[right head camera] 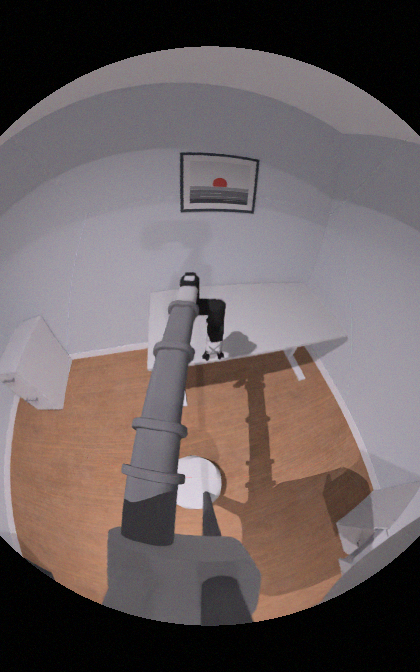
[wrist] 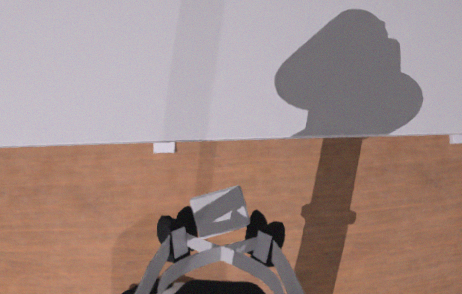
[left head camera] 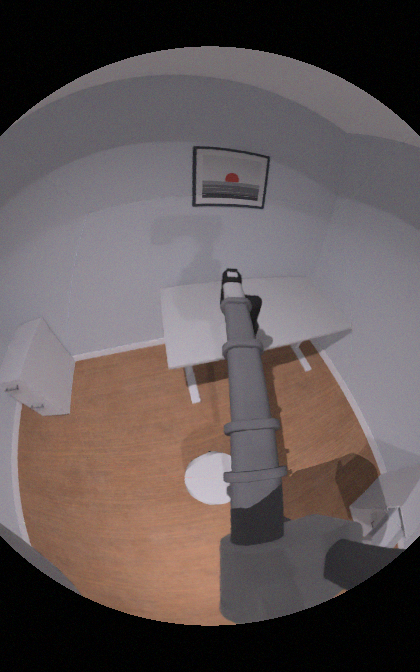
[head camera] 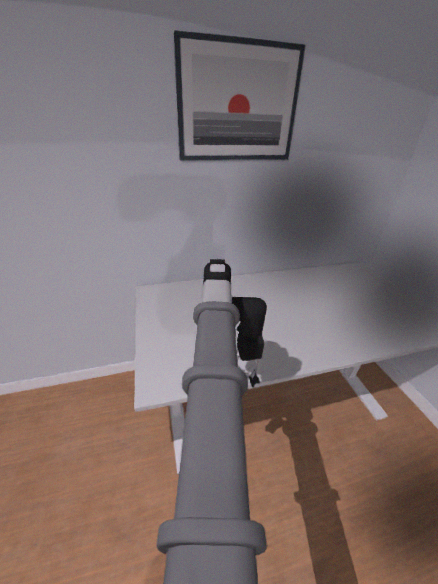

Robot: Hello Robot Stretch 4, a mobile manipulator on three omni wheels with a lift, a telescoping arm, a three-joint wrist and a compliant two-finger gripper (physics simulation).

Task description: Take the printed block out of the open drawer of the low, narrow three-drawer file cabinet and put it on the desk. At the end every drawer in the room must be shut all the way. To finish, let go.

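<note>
My gripper [head camera: 254, 379] [right head camera: 213, 355] [wrist: 221, 226] is shut on the printed block [wrist: 218, 209], a small grey-white box tilted between the fingertips in the wrist view. It hangs above desk height, by the front edge of the white desk [head camera: 320, 320] [left head camera: 295, 310] [right head camera: 280, 320] [wrist: 90, 70]; in the wrist view block and fingers show over the floor, short of that edge. The low cabinet [left head camera: 392, 480] [right head camera: 392, 505] is at the lower right in the side head views, partly hidden, with its drawer [left head camera: 364, 517] [right head camera: 350, 535] apparently pulled out.
Another white cabinet [left head camera: 50, 370] [right head camera: 45, 365] stands at the left wall; its visible drawer fronts look flush. A framed picture [head camera: 240, 77] [left head camera: 231, 167] [right head camera: 219, 172] hangs above the desk. The round white base [left head camera: 207, 477] [right head camera: 200, 480] is below the arm. Desk legs [head camera: 367, 397] [left head camera: 192, 385] reach the floor.
</note>
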